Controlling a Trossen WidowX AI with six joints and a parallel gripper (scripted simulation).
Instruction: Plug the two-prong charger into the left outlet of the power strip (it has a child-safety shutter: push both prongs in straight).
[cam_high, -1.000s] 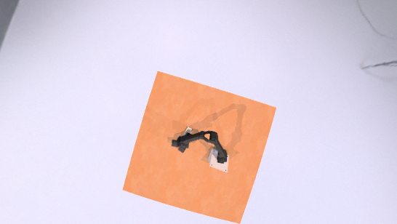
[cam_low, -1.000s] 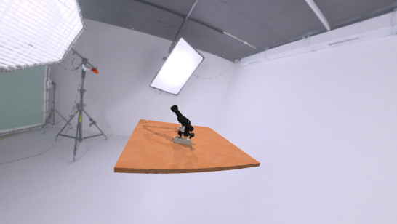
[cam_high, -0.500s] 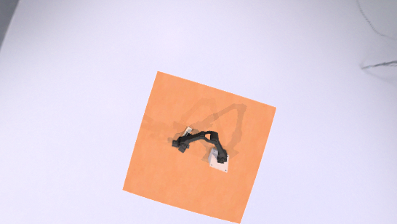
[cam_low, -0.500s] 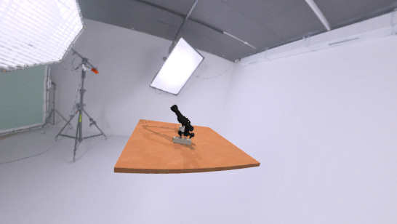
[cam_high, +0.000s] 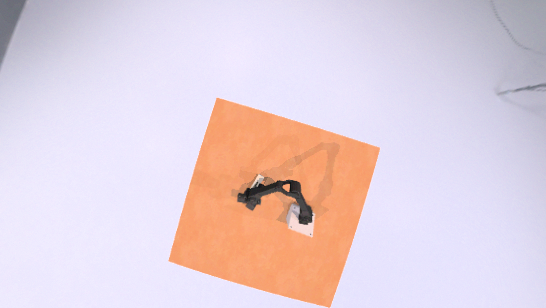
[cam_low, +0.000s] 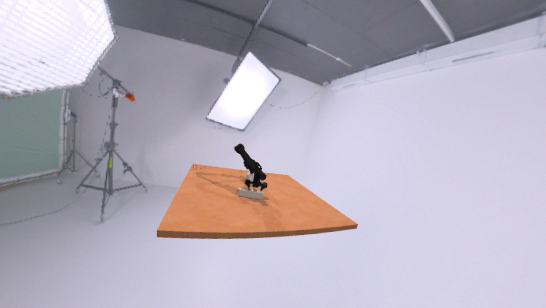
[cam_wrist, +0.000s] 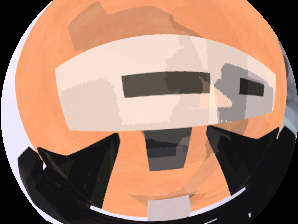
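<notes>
My gripper tip is 20 mm short of the grey charger, 10 mm to the left of it and 10 mm below it.
</notes>
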